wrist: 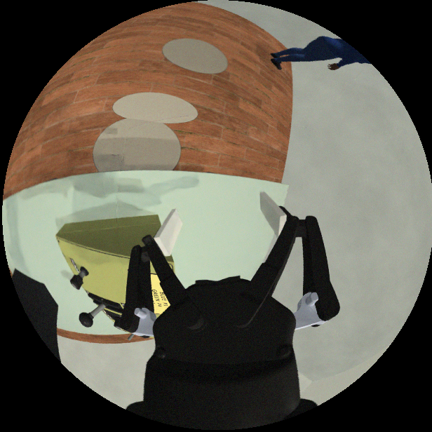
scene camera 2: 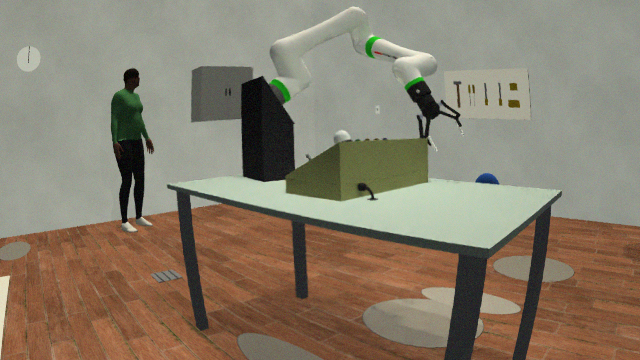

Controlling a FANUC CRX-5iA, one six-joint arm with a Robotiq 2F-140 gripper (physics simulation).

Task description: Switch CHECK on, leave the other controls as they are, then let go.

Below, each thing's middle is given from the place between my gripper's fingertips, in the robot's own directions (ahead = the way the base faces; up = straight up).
My gripper is now 11 cm past the olive control console [scene camera 2: 350, 169], 34 cm to the left of it and 5 cm above it.
